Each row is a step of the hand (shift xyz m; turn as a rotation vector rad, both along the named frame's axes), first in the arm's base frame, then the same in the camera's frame.
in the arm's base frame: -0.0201 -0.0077 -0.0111 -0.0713 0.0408 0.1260
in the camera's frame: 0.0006 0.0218 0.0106 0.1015 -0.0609 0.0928
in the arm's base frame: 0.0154 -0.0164 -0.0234 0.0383 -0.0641 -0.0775
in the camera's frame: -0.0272 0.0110 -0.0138 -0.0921 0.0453 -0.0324
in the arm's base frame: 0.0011 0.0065 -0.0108 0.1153 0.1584 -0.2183
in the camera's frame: 0.0021 0.0071 -0.0103 0.0186 0.0845 -0.2803
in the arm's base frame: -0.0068 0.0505 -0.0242 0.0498 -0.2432 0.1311
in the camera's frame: 0.0391 0.0175 -0.0367 -0.1929 -0.1058 0.1743
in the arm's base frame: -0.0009 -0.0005 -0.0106 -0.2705 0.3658 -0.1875
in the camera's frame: -0.0027 0.0090 -0.0051 0.3890 0.2697 -0.1343
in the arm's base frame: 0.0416 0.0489 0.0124 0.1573 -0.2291 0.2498
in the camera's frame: 0.0233 -0.0405 -0.0457 -0.2036 -0.2660 0.1656
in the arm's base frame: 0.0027 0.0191 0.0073 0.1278 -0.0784 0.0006
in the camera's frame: 0.0164 -0.0096 -0.0080 -0.1280 -0.0688 -0.0370
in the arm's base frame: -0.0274 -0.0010 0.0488 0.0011 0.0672 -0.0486
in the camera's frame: 0.0252 -0.0218 0.0449 0.0428 0.0300 -0.0644
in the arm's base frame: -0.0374 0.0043 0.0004 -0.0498 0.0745 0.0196
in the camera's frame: 0.0221 0.0218 0.0213 0.0915 0.0062 0.0016
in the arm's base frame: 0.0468 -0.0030 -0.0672 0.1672 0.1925 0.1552
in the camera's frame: -0.0429 0.0251 -0.0652 0.1176 -0.2453 -0.1228
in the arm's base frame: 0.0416 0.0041 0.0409 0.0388 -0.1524 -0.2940
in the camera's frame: -0.0066 -0.0579 -0.0055 -0.2215 0.2258 -0.1055
